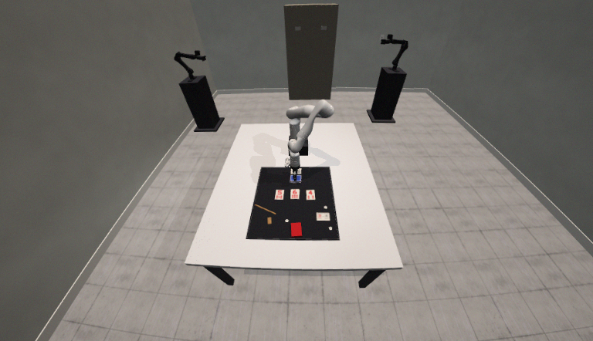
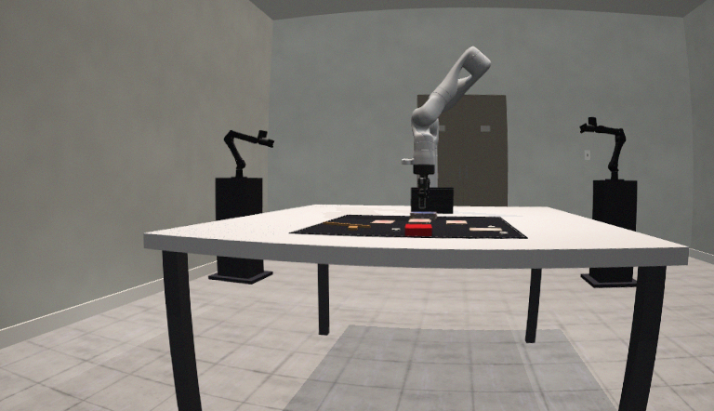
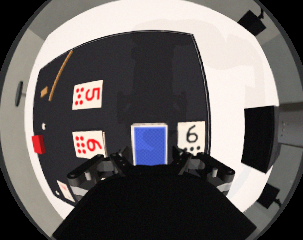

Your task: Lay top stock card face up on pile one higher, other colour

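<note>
Now: the blue-backed card 30 mm below my hand. From my hand the other things lie so: wooden stick 280 mm ahead, 210 mm to the right, 50 mm below; then black mat 170 mm ahead, 10 mm to the right, 60 mm below; then black 6 card 90 mm behind, 40 mm below.
</note>
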